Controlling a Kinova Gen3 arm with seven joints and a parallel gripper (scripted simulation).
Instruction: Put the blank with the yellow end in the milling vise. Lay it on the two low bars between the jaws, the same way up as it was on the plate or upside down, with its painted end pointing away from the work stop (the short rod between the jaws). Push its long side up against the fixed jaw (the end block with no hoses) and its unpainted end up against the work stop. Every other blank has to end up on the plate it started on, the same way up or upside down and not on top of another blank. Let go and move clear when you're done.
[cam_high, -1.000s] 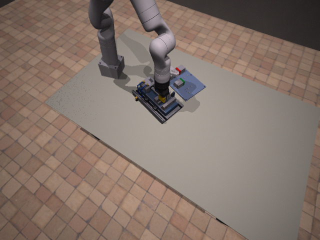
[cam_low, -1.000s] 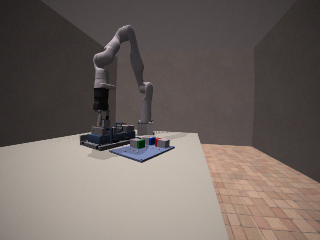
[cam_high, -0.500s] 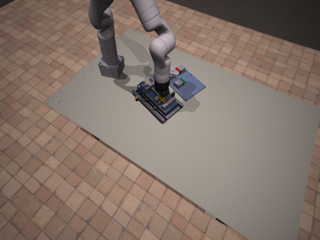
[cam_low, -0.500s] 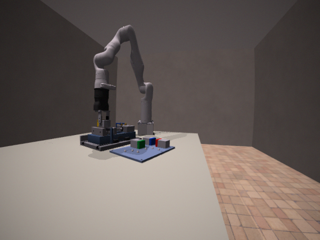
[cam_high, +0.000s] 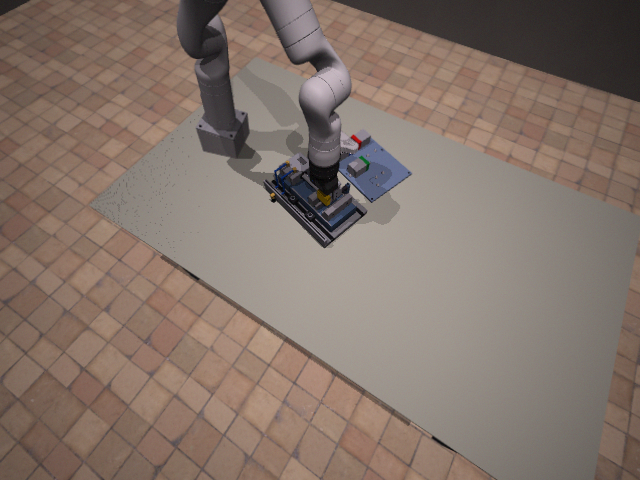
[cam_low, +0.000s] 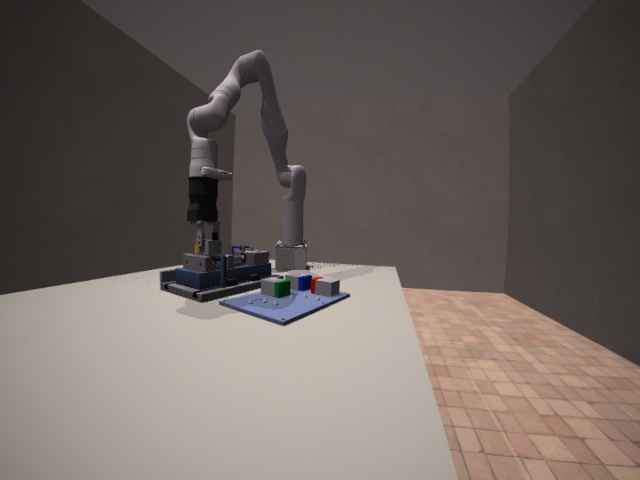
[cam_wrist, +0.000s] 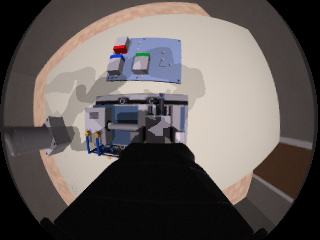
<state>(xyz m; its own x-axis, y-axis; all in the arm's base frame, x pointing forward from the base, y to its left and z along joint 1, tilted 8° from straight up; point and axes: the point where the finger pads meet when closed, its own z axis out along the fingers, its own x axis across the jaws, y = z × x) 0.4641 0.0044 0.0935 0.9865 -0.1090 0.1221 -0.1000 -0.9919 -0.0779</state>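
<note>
Now: the yellow-ended blank 20 mm below my hand. Round my hand: green-ended blank (200 mm to the left, 110 mm below, 30 mm behind); then fixed jaw (60 mm below, 40 mm ahead); then milling vise (100 mm below, 60 mm behind, 10 mm to the left).
</note>
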